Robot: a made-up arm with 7 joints.
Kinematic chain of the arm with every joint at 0, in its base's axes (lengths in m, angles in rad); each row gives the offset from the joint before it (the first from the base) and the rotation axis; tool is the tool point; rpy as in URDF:
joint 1: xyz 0 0 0.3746 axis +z
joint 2: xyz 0 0 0 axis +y
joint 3: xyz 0 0 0.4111 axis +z
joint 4: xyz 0.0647 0 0 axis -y
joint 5: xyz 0.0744 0 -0.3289 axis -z
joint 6: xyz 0 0 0 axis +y
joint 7: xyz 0.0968 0 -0.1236 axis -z
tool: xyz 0 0 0 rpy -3.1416 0 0
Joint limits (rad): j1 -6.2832..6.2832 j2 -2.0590..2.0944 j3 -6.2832..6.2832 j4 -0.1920..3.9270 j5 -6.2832..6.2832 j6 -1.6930..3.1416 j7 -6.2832..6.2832
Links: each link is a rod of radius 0.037 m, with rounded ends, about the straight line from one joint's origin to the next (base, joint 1, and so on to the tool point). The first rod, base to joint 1, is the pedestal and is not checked.
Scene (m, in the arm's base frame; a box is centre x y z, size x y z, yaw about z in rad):
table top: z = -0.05
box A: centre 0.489 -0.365 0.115 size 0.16 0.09 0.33 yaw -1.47
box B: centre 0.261 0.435 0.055 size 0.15 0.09 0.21 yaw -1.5
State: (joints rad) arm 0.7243 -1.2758 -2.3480 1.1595 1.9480 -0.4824 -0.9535
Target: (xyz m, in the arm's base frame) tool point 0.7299 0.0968 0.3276
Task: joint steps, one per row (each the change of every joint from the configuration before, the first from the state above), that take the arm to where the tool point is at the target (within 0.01 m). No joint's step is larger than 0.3 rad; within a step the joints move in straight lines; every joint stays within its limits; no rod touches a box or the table.
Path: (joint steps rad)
1: 0.2615 0.1101 0.1023 0.0528 -0.0028 0.0488 0.0000
2: 0.2616 0.1101 0.1024 0.0528 -0.0028 0.0489 0.0000
3: 0.2615 0.1101 0.1023 0.0527 -0.0027 0.0488 0.0000
4: 0.2616 0.1101 0.1024 0.0528 -0.0028 0.0489 0.0000
5: 0.2581 -0.1605 0.0550 0.1055 -0.0456 0.1311 0.0000
6: 0.2580 -0.1606 0.0551 0.1055 -0.0457 0.1312 0.0000
7: 0.2581 -0.1605 0.0550 0.1055 -0.0456 0.1312 0.0000

